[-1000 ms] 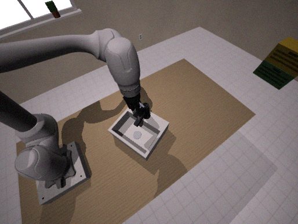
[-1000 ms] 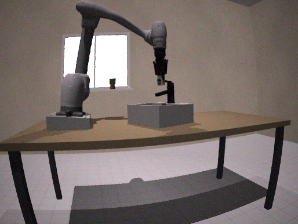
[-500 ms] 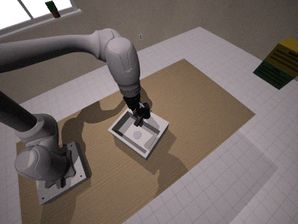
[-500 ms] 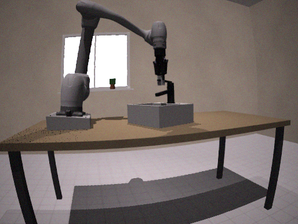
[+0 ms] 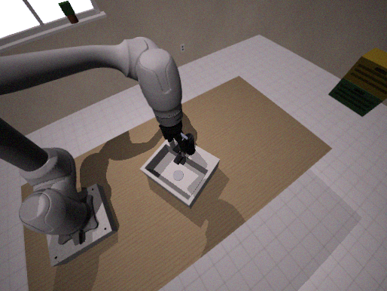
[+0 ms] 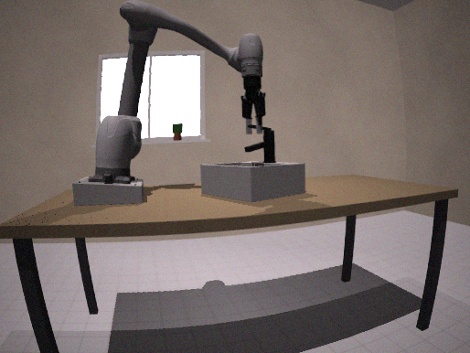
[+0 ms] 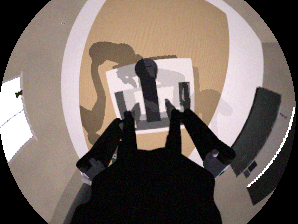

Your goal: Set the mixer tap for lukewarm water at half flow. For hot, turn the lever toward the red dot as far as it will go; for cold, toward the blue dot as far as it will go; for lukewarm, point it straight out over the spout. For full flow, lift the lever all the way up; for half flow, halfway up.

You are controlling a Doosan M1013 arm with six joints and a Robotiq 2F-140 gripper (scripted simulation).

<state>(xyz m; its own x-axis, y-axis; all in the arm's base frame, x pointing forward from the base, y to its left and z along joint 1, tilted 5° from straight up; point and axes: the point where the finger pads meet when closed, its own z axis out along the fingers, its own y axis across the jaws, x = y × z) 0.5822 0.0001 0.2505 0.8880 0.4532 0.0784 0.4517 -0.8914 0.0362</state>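
My hand is 50 mm short of the black mixer tap, 30 mm to the right of it and 50 mm above it. The rest, counted from my hand: sink basin (30 mm behind, 20 mm to the right, 240 mm below).
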